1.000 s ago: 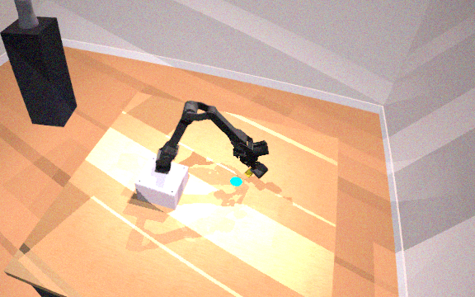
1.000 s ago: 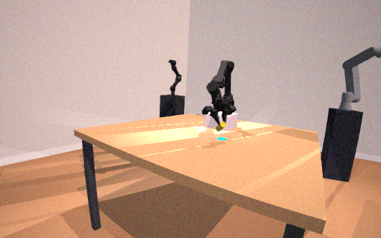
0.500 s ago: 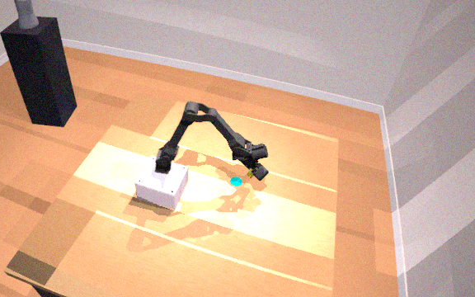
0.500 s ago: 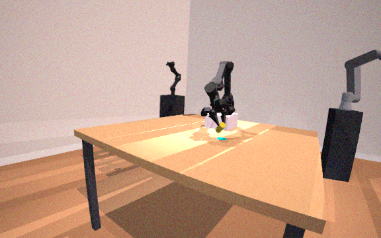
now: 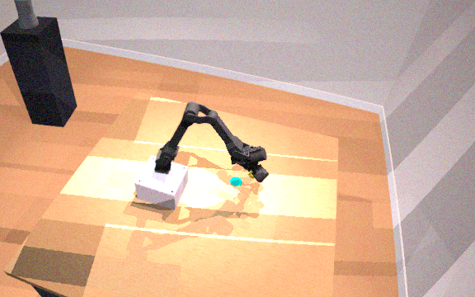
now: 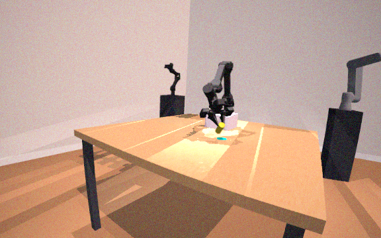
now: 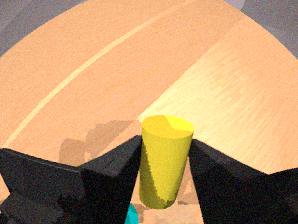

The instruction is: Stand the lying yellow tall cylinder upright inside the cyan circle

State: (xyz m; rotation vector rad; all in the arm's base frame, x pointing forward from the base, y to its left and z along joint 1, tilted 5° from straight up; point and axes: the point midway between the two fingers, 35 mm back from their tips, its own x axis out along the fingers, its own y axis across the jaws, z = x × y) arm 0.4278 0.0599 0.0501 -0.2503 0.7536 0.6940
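Now: gripper tip 90 mm past the cyan circle, 90 mm above it and 10 mm to the left of it. Round my gripper tip: yellow tall cylinder 20 mm below, 10 mm to the right, 10 mm behind.
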